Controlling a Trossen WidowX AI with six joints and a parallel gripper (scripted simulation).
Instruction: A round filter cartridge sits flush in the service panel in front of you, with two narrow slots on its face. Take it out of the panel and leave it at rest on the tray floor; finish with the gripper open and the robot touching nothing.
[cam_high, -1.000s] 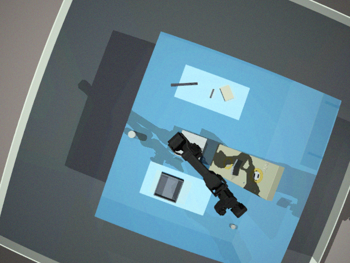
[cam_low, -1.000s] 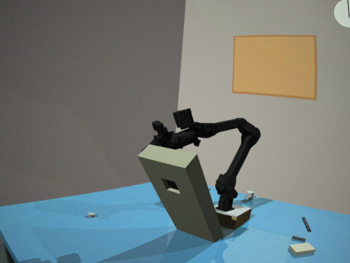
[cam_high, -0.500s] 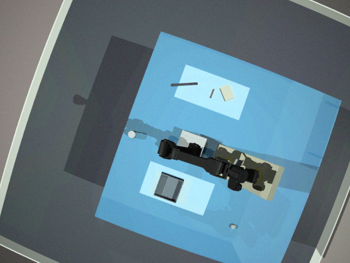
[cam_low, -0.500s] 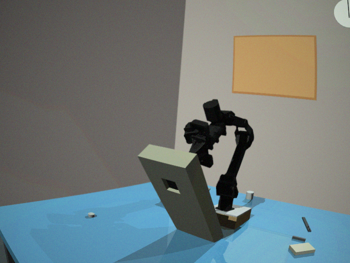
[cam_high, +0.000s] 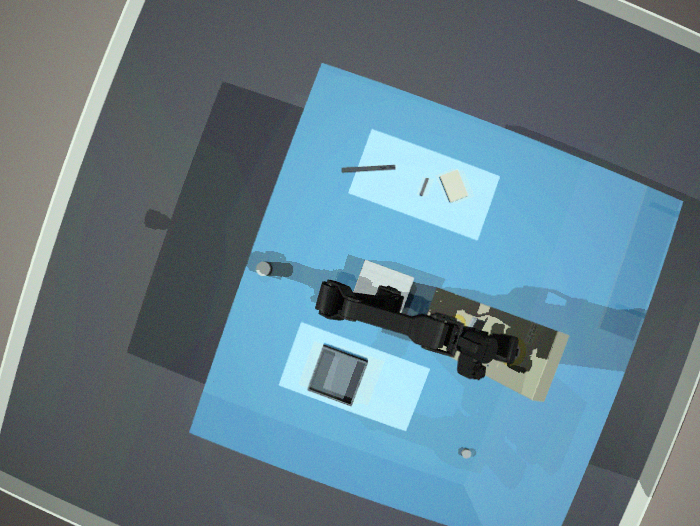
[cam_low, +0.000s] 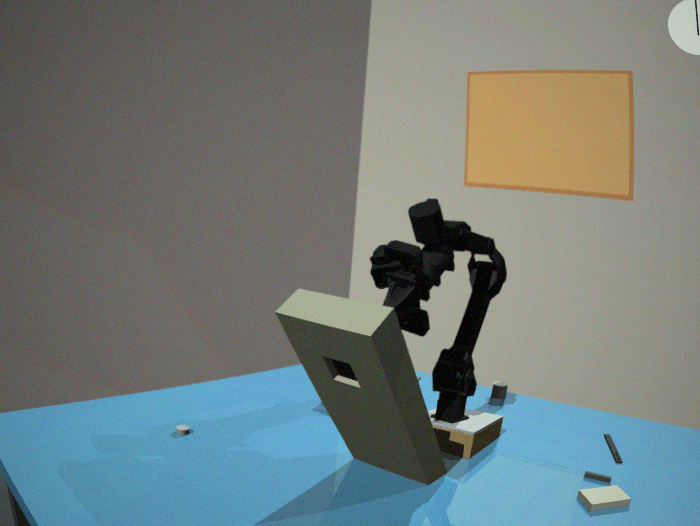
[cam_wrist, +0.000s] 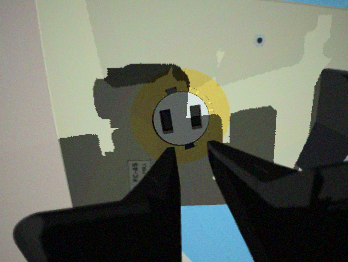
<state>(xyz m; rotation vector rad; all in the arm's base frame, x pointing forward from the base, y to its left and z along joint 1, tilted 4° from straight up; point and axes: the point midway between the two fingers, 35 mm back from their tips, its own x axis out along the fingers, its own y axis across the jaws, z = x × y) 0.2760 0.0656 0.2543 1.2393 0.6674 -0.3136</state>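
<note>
The round grey filter cartridge is 6 cm ahead of my gripper tip, 1 cm to the left of it and 4 cm below it. Round my gripper tip: cream block: 29 cm behind, 36 cm to the left, 30 cm below; then grey square tray: 29 cm behind, 35 cm to the right, 30 cm below.
</note>
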